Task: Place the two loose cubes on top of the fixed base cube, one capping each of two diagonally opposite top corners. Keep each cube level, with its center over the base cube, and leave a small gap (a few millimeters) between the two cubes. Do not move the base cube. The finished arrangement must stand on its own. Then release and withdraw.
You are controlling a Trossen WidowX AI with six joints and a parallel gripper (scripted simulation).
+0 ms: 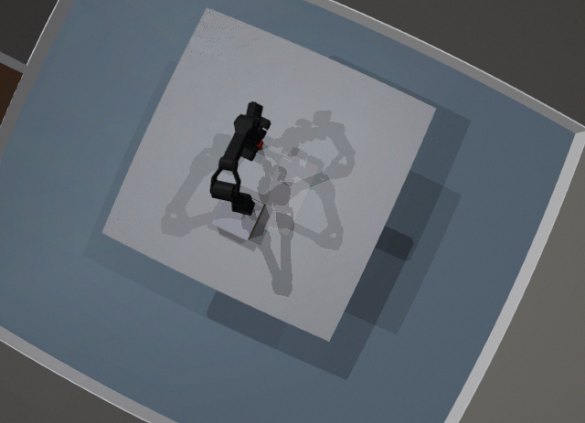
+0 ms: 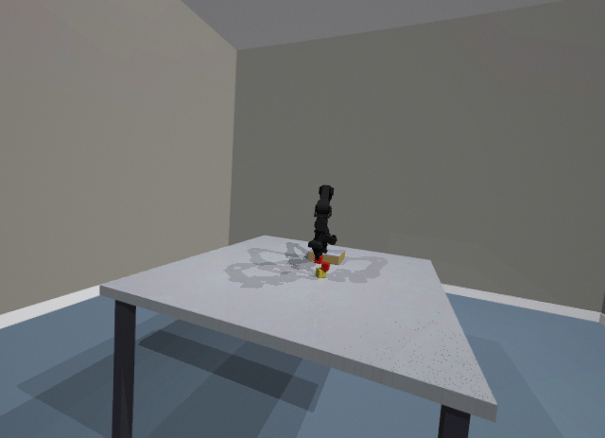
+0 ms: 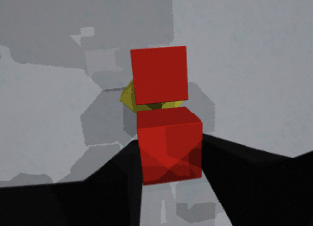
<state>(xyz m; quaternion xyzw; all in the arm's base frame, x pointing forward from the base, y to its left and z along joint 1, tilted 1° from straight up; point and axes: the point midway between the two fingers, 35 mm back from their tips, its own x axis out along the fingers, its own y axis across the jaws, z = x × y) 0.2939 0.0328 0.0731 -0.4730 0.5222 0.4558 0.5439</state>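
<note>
Now: the yellow base cube 70 mm below my gripper tip and 20 mm to the left of it.
</note>
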